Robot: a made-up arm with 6 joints.
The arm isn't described. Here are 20 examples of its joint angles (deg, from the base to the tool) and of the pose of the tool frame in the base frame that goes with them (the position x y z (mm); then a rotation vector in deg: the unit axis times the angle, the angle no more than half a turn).
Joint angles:
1: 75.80 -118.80 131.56 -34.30 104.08 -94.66
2: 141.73 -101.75 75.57 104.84 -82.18 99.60
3: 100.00 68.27 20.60 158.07 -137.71 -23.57
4: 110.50 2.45 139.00 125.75 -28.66 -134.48
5: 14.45 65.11 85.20 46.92 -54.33 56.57
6: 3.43 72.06 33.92 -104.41 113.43 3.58
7: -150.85 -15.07 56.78 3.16 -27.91 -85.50
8: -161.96 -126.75 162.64 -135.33 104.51 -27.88
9: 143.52 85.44 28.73 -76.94 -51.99 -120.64
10: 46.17 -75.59 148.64 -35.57 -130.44 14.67
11: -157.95 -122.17 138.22 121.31 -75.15 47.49
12: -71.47 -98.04 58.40 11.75 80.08 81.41
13: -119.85 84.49 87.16 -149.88 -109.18 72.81
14: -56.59 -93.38 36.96 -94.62 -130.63 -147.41
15: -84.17 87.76 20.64 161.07 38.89 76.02
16: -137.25 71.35 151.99 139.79 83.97 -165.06
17: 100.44 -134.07 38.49 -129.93 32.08 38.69
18: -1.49 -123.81 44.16 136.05 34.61 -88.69
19: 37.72 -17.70 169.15 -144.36 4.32 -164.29
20: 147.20 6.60 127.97 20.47 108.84 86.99
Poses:
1: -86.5 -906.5 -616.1 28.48 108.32 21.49
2: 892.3 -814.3 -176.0 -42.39 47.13 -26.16
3: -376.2 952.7 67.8 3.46 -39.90 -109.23
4: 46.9 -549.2 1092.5 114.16 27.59 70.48
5: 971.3 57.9 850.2 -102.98 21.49 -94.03
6: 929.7 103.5 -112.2 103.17 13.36 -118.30
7: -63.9 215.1 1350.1 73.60 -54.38 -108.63
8: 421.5 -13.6 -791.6 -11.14 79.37 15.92
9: -600.0 535.0 -303.0 29.85 -119.03 89.57
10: -626.3 -957.4 9.3 25.40 -43.77 -24.36
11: 422.7 49.4 -708.6 -74.11 153.95 48.34
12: -668.6 1054.0 304.3 -47.10 130.45 -5.12
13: -456.3 -1116.9 172.6 14.30 2.93 -56.23
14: -532.6 753.5 741.7 74.16 121.20 -14.74
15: 272.5 -954.1 -224.5 -122.55 -28.88 4.46
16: -284.9 -423.1 983.8 44.45 58.65 -149.43
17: -5.5 -1045.1 -61.7 -75.82 7.70 -154.00
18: -1143.6 125.0 -223.3 45.94 -102.24 -78.09
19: -732.7 -360.9 862.3 125.65 -63.76 -36.91
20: 408.4 30.5 1307.2 127.66 87.33 -61.43
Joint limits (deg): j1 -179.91..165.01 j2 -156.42..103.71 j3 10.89..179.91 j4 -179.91..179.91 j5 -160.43..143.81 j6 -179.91..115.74
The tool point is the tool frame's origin. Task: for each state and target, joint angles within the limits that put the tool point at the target. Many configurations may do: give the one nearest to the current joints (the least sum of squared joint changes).
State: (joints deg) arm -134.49 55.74 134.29 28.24 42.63 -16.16
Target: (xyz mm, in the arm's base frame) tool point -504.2 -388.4 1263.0
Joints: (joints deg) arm -119.41 38.37 101.92 24.75 60.95 -9.24
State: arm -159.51 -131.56 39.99 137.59 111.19 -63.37
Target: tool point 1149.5 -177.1 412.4
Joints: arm -179.91 -98.52 43.50 175.95 114.68 -50.51
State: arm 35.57 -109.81 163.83 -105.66 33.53 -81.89
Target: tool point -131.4 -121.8 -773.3
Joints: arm 48.24 -138.22 179.60 -90.42 31.63 -83.46
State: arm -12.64 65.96 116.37 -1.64 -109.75 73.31
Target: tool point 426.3 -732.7 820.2
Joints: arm -40.20 82.21 142.92 5.70 -106.16 70.86
